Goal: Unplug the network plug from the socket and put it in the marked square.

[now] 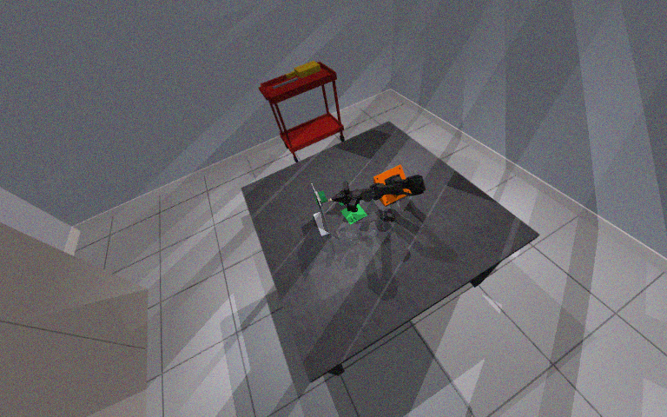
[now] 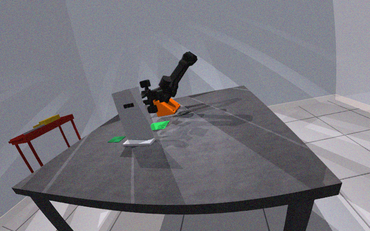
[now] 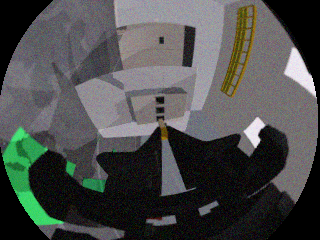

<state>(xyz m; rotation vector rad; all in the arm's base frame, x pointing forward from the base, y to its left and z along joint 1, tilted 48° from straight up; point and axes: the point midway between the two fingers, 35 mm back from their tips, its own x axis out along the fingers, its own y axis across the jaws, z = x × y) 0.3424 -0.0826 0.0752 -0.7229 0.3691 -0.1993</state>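
The green marked square lies 11 cm behind my gripper tip, 2 cm to the left of it and 19 cm below it. The rest, counted from my gripper tip: grey upright panel: 8 cm ahead, 2 cm to the right, 7 cm below.
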